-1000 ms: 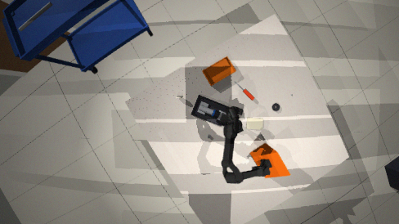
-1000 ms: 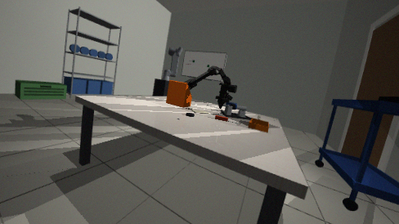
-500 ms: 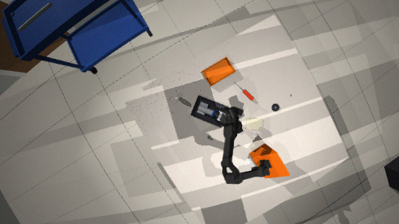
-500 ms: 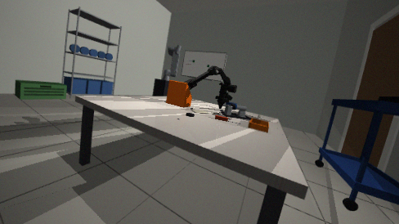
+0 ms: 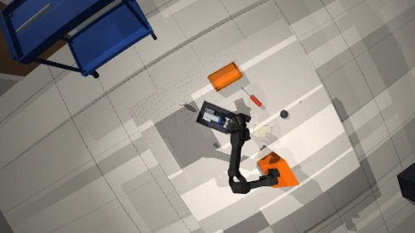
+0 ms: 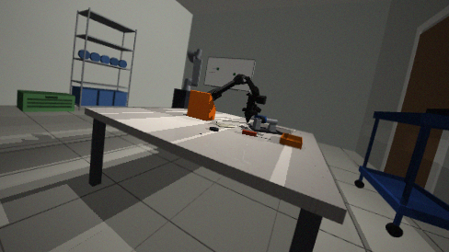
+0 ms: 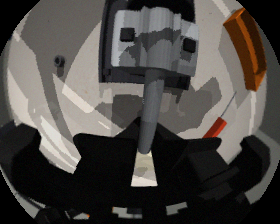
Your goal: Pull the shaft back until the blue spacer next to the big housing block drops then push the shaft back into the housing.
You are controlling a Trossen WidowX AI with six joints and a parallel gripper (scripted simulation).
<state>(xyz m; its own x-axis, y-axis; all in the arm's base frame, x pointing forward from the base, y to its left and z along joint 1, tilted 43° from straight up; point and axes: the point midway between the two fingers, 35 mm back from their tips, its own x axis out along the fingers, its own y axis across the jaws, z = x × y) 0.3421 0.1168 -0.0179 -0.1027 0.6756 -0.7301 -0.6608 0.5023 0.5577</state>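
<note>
My gripper tip is now 6 cm short of the grey shaft, 5 cm to the right of it and 3 cm below it. From my gripper tip the other things lie so: orange tray: 34 cm ahead, 7 cm to the right, 4 cm below.
</note>
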